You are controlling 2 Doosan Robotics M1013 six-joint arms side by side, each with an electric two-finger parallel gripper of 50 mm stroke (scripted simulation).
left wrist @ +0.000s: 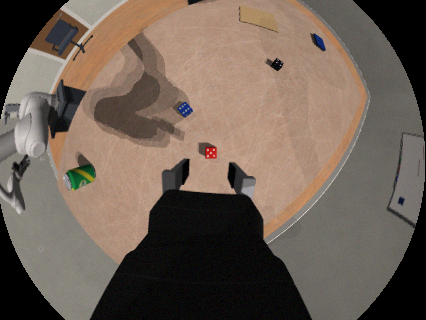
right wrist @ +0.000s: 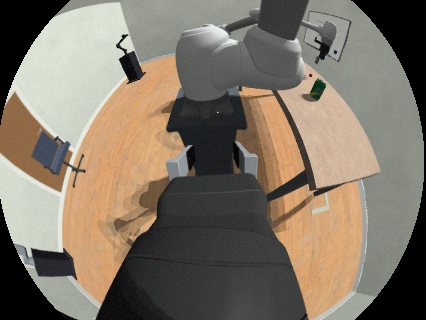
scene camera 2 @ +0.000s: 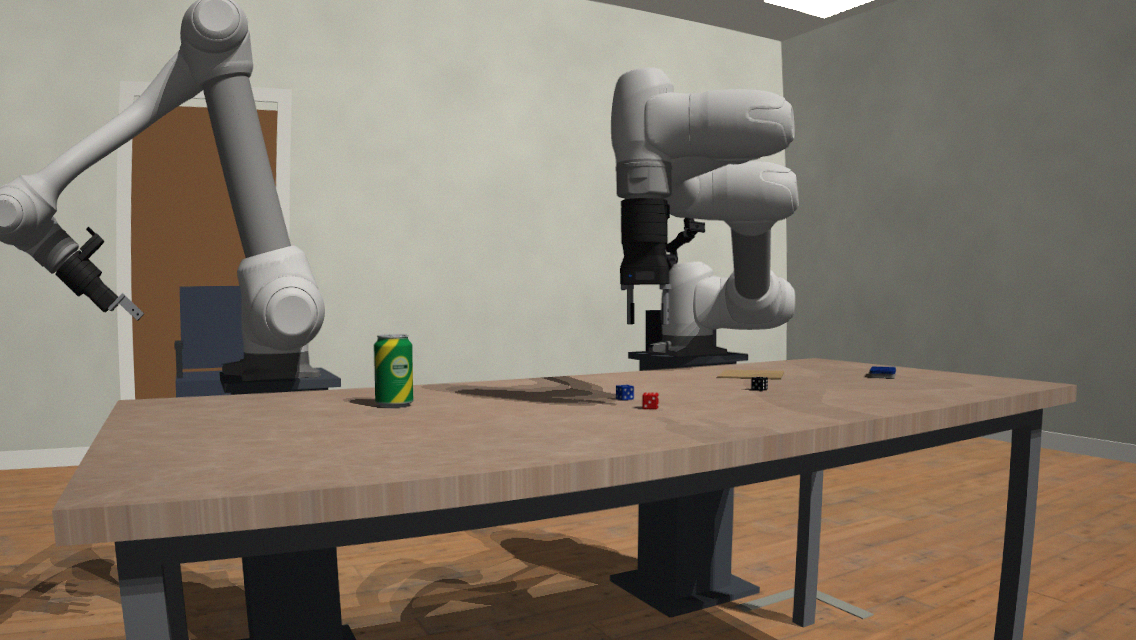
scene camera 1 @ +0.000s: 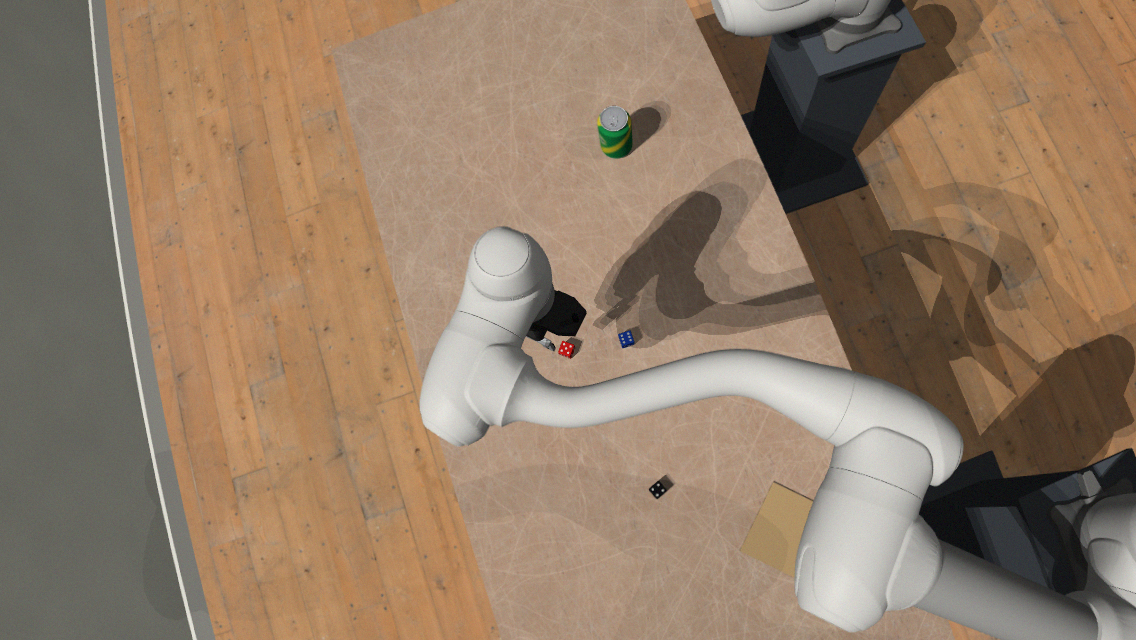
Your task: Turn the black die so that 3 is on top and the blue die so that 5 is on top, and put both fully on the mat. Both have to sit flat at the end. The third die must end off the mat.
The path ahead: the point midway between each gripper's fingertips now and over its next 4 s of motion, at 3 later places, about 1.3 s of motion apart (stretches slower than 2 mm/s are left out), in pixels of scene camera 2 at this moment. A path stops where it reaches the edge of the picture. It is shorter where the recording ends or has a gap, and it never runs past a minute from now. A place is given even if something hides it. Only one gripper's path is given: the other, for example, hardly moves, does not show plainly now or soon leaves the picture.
The left gripper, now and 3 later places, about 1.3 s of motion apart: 647,324; 645,387; 633,379; 755,372
